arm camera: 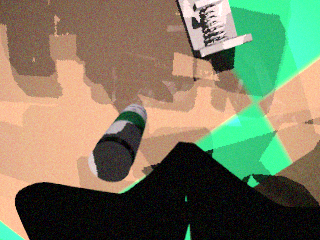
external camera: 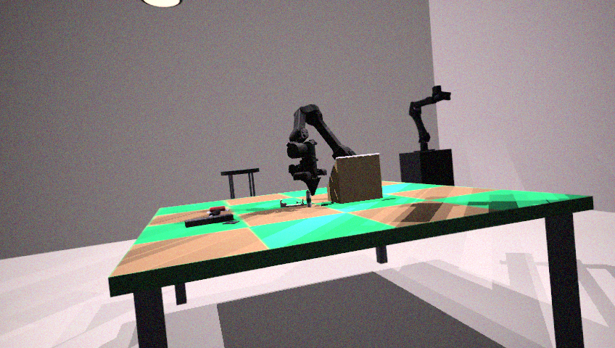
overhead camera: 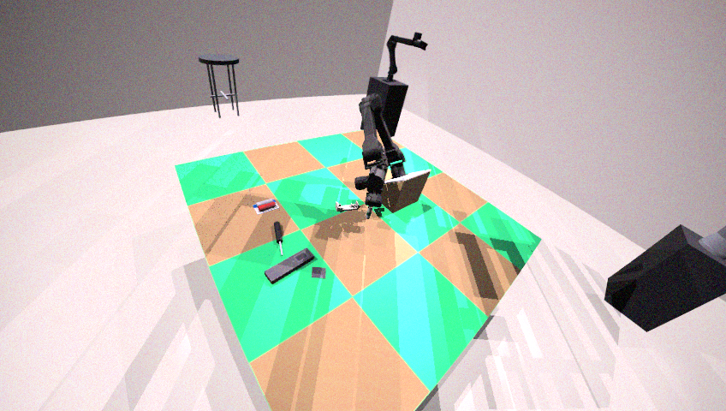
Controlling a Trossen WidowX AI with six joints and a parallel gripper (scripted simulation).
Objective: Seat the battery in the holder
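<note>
Now: gripper tip 30 mm short of the battery, 20 mm to the right of it and 10 mm above it. Round my gripper tip: small dark block (340 mm ahead, 150 mm to the left, 40 mm below); then screwdriver (390 mm ahead, 40 mm to the right, 30 mm below); then remote (410 mm ahead, 80 mm to the left, 30 mm below).
</note>
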